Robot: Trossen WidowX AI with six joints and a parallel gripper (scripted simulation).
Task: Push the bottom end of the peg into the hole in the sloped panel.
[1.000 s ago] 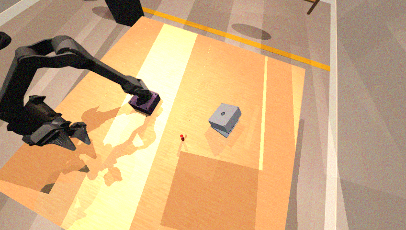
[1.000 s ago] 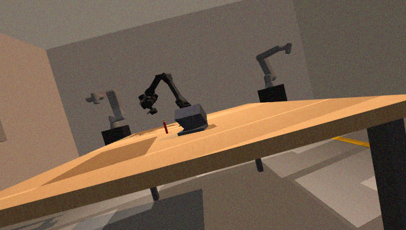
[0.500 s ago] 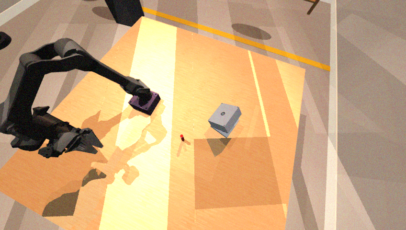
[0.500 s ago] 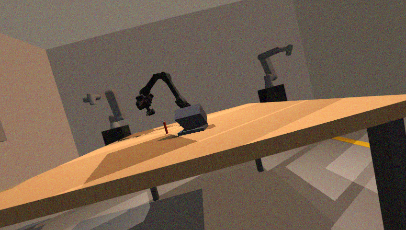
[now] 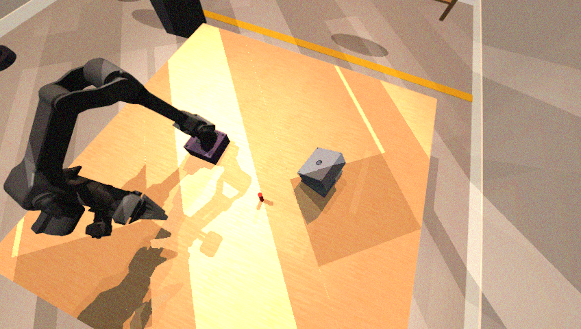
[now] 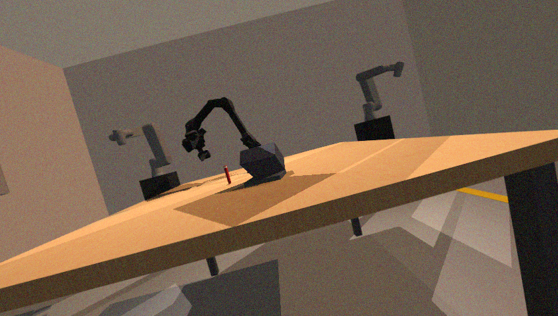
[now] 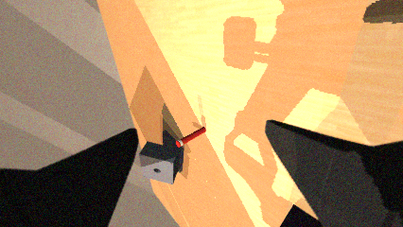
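Now: gripper tip 20 cm short of the red round peg, 15 cm to the right of it and 11 cm above it. Also, from my gripper tip: grey sloped panel: 37 cm ahead, 31 cm to the left, 10 cm below.
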